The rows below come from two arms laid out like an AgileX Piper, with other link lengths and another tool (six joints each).
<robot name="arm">
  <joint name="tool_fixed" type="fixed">
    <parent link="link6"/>
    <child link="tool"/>
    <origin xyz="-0.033 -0.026 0.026" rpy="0 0.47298 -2.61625"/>
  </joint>
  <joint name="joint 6" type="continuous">
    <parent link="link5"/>
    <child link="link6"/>
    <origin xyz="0 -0.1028 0" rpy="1.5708 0 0"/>
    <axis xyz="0 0 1"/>
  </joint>
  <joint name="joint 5" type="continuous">
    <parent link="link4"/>
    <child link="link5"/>
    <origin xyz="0 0 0" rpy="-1.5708 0 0"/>
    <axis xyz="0 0 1"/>
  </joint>
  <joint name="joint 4" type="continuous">
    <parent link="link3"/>
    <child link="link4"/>
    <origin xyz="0.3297 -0.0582 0" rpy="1.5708 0 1.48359"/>
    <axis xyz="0 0 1"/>
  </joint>
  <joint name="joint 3" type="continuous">
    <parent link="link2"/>
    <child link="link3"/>
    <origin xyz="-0.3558 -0.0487 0"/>
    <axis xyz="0 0 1"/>
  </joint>
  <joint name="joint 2" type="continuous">
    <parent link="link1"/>
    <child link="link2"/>
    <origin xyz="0 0 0" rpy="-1.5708 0 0"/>
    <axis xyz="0 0 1"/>
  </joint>
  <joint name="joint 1" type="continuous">
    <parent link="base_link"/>
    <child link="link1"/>
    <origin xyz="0 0 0.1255"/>
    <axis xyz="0 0 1"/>
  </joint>
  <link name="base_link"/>
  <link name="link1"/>
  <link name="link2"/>
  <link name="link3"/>
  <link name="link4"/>
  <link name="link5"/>
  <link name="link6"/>
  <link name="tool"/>
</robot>
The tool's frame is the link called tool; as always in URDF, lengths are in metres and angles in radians. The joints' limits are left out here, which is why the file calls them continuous.
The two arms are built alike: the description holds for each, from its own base.
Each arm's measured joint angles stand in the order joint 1, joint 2, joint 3, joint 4, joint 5, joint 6.
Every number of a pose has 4 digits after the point. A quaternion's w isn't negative.
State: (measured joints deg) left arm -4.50 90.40 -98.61 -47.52 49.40 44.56; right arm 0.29 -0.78 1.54 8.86 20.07 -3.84
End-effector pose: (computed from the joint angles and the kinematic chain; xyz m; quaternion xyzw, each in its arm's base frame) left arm 0.4531 -0.1337 0.5736 0.5385 -0.4148 0.7098 0.1847; right arm 0.1078 -0.0211 0.2179 -0.6107 0.2606 -0.7337 0.1442
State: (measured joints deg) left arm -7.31 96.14 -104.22 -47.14 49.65 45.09; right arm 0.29 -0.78 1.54 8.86 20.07 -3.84
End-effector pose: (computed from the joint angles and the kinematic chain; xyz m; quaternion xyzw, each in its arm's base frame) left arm 0.4808 -0.1605 0.5646 0.5279 -0.4343 0.7020 0.1997; right arm 0.1078 -0.0211 0.2179 -0.6107 0.2606 -0.7337 0.1442
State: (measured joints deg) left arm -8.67 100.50 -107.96 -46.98 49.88 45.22; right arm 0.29 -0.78 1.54 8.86 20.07 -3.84
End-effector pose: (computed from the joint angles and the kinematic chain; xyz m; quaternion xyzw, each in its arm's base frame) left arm 0.5034 -0.1761 0.5519 0.5268 -0.4425 0.6948 0.2098; right arm 0.1078 -0.0211 0.2179 -0.6107 0.2606 -0.7337 0.1442
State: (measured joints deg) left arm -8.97 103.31 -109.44 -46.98 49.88 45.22; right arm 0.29 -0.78 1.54 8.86 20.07 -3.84
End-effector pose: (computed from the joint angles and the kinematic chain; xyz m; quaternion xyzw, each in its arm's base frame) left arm 0.5207 -0.1816 0.5364 0.5339 -0.4427 0.6874 0.2157; right arm 0.1078 -0.0211 0.2179 -0.6107 0.2606 -0.7337 0.1442
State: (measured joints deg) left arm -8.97 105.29 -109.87 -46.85 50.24 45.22; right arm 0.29 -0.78 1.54 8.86 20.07 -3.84
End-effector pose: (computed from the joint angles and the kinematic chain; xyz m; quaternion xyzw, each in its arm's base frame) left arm 0.5334 -0.1840 0.5198 0.5443 -0.4432 0.6769 0.2217; right arm 0.1078 -0.0211 0.2179 -0.6107 0.2606 -0.7337 0.1442
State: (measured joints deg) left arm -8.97 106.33 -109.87 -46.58 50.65 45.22; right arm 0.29 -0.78 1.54 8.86 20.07 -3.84
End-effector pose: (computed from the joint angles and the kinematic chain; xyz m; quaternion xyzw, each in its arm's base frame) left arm 0.5397 -0.1852 0.5087 0.5517 -0.4449 0.6684 0.2256; right arm 0.1078 -0.0211 0.2179 -0.6107 0.2606 -0.7337 0.1442
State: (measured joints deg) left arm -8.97 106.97 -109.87 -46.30 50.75 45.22; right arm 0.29 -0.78 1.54 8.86 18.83 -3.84
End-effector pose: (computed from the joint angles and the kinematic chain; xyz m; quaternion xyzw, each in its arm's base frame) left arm 0.5439 -0.1858 0.5018 0.5561 -0.4461 0.6637 0.2264; right arm 0.1078 -0.0216 0.2207 -0.6024 0.2602 -0.7404 0.1458
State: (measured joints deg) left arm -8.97 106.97 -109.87 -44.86 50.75 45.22; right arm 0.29 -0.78 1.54 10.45 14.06 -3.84
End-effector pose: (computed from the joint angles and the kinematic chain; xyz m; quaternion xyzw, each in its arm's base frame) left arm 0.5443 -0.1849 0.4994 0.5583 -0.4537 0.6596 0.2176; right arm 0.1073 -0.0232 0.2310 -0.5678 0.2683 -0.7614 0.1607
